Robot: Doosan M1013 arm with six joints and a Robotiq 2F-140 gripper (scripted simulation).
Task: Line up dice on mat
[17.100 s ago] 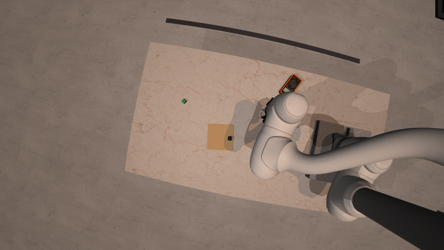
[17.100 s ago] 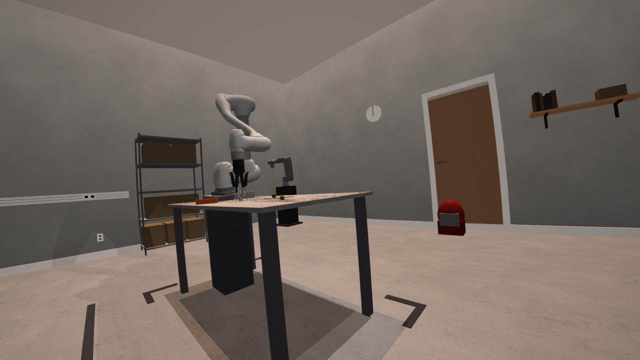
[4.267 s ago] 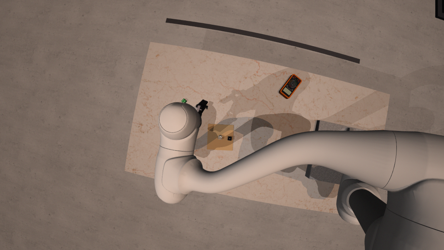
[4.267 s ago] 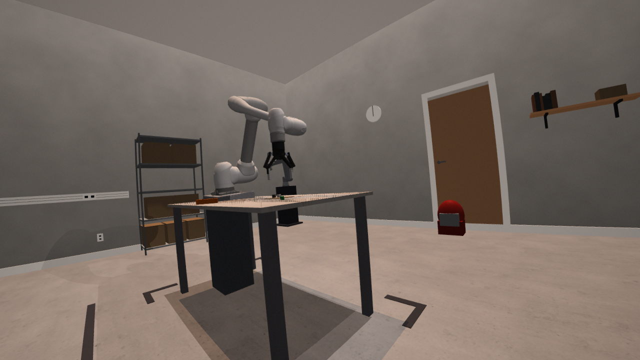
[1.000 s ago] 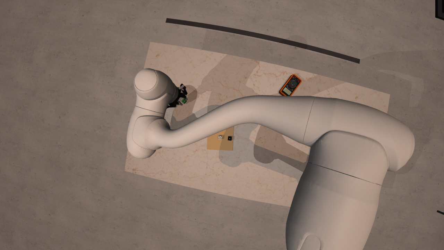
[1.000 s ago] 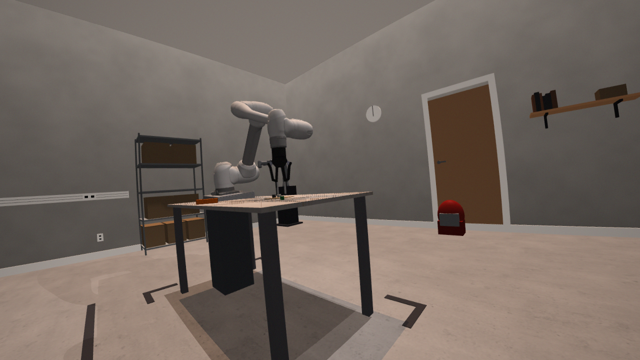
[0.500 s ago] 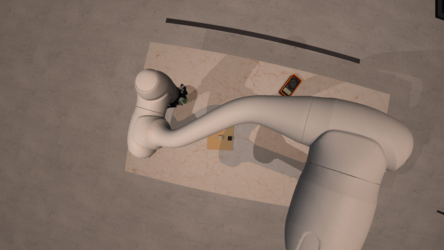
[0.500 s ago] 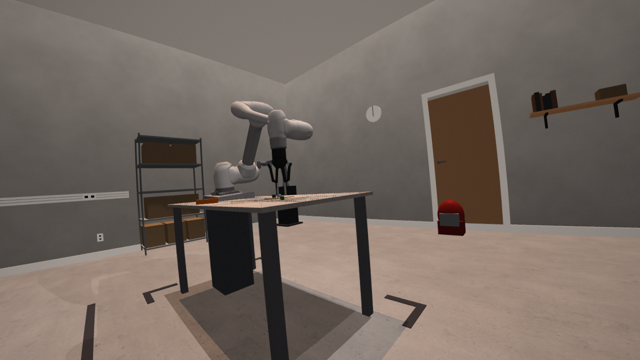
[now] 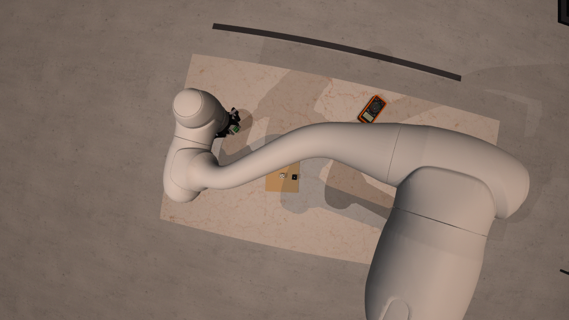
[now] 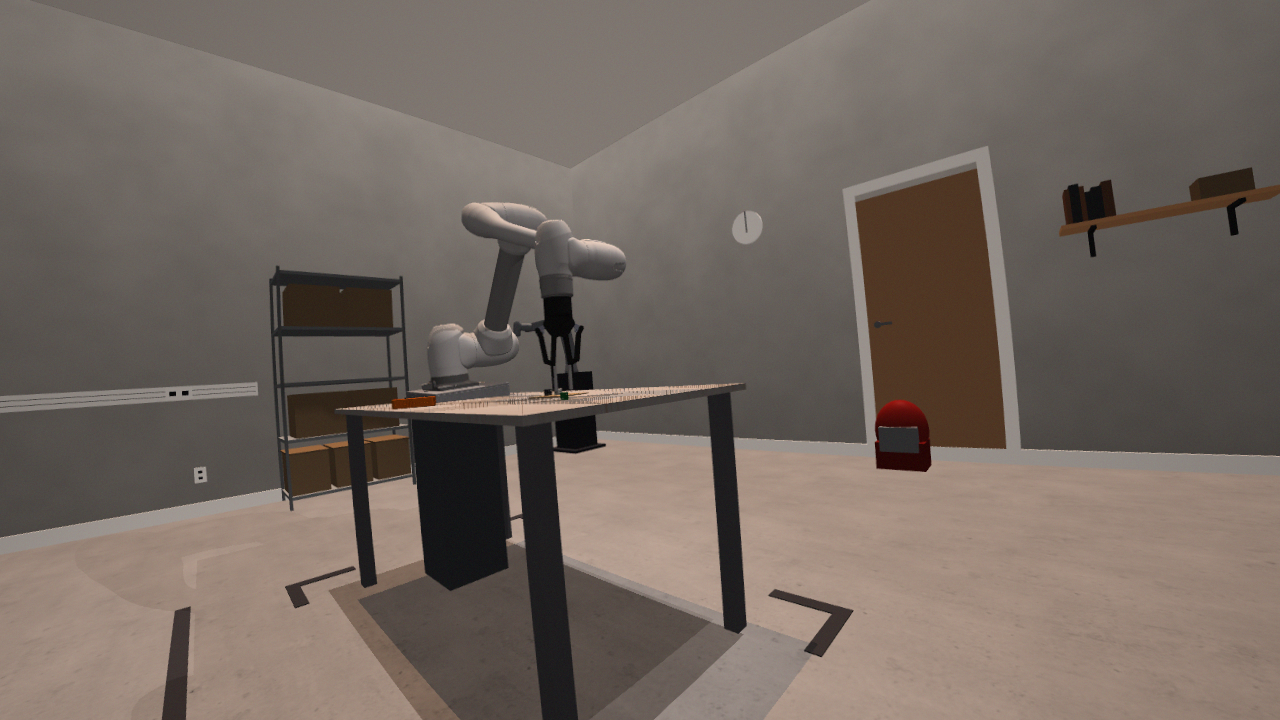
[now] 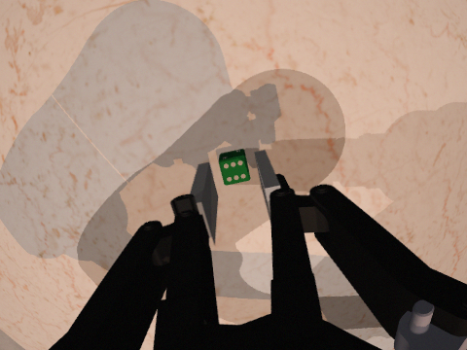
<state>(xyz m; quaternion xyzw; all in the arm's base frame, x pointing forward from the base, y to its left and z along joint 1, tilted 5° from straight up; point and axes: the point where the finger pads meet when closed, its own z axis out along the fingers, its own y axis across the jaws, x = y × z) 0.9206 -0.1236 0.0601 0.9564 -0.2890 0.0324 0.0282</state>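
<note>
Now: the green die 50 mm below my hand. Round my hand: black die: 280 mm behind, 160 mm to the left, 50 mm below; white die: 230 mm behind, 160 mm to the left, 50 mm below; mat: 230 mm behind, 160 mm to the left, 60 mm below.
</note>
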